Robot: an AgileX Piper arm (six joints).
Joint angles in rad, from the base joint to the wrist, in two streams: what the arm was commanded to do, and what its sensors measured. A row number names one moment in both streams.
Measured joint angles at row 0: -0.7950 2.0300 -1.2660 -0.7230 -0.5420 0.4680
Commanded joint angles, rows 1 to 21: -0.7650 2.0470 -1.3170 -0.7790 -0.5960 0.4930; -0.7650 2.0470 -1.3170 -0.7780 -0.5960 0.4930; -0.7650 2.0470 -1.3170 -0.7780 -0.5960 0.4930; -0.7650 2.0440 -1.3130 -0.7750 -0.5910 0.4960; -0.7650 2.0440 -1.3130 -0.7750 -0.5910 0.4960; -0.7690 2.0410 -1.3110 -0.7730 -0.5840 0.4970; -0.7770 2.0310 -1.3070 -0.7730 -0.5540 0.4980; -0.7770 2.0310 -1.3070 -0.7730 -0.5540 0.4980; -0.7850 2.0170 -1.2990 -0.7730 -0.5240 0.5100; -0.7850 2.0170 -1.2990 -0.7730 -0.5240 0.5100; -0.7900 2.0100 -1.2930 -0.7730 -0.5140 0.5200; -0.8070 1.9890 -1.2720 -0.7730 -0.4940 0.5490; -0.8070 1.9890 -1.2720 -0.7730 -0.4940 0.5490; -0.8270 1.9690 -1.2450 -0.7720 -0.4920 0.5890; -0.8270 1.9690 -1.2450 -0.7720 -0.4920 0.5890; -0.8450 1.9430 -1.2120 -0.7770 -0.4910 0.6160; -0.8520 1.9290 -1.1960 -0.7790 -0.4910 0.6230; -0.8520 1.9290 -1.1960 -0.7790 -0.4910 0.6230; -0.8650 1.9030 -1.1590 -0.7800 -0.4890 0.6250; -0.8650 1.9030 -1.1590 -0.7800 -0.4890 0.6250; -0.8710 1.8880 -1.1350 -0.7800 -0.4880 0.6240
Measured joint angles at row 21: -0.8590 1.9160 -1.1620 -0.7670 -0.4840 0.6170
